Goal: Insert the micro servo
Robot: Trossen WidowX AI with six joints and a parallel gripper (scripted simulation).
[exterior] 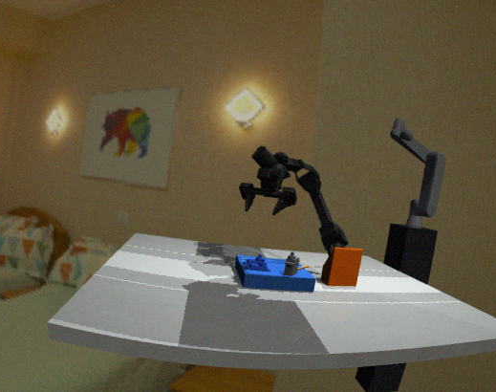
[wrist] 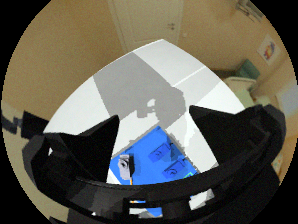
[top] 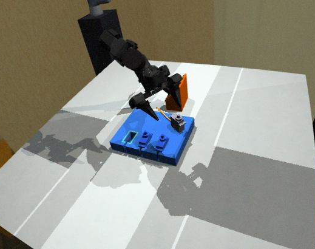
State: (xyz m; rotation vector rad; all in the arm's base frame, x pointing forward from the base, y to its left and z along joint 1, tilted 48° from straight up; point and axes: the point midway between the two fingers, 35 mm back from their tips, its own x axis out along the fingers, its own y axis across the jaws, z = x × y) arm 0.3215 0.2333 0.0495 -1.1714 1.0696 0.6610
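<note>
The blue deck lies 140 mm behind my gripper tip, 140 mm to the right of it and 220 mm below it.
</note>
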